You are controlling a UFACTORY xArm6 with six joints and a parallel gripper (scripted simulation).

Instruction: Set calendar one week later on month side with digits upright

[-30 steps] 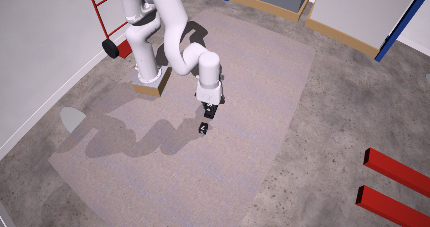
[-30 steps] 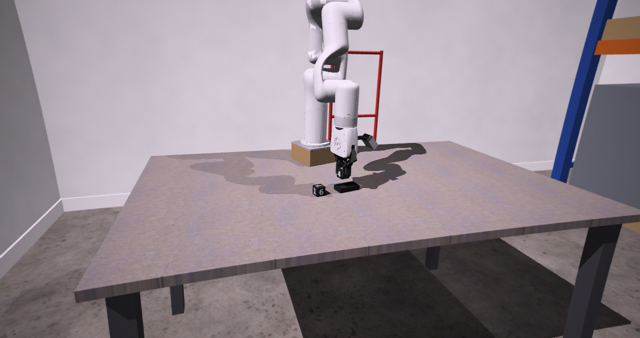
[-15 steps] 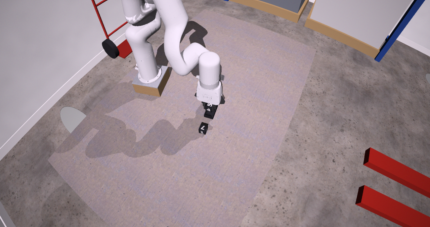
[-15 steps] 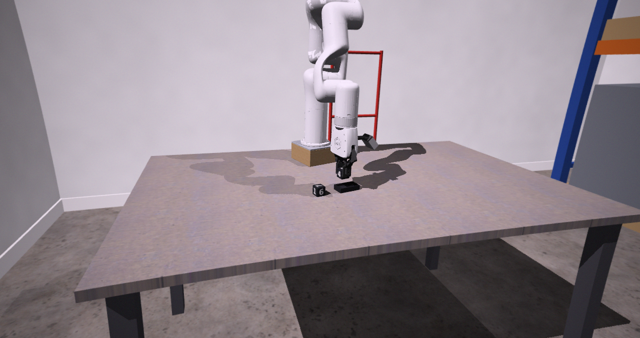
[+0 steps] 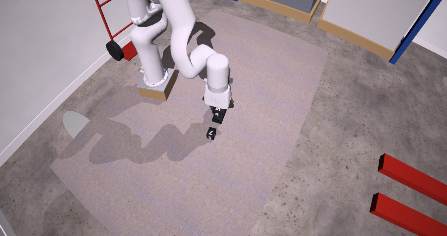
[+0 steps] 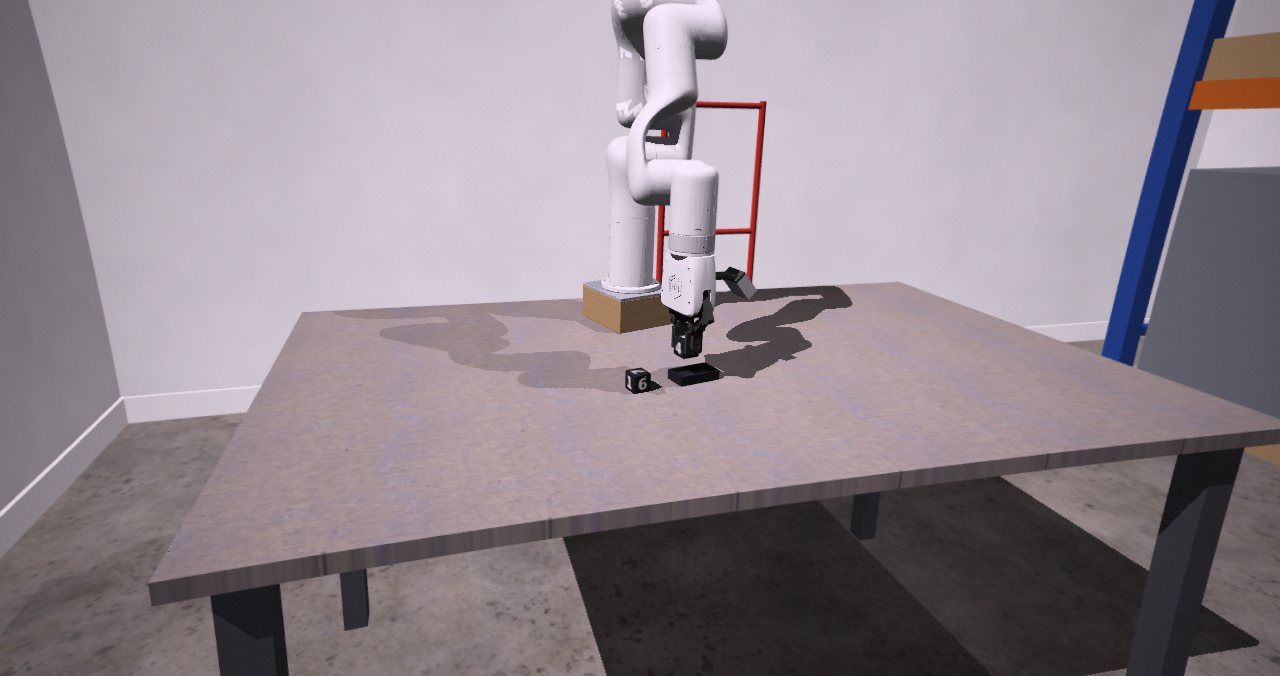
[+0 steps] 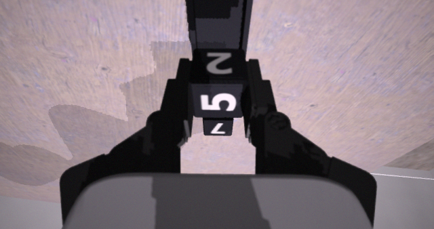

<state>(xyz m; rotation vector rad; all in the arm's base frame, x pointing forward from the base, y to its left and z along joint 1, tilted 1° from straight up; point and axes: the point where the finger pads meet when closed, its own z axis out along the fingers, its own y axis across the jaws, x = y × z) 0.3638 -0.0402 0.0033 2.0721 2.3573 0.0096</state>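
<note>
Now: hand 2 cm to the right of the black tray and 7 cm above it.
</note>
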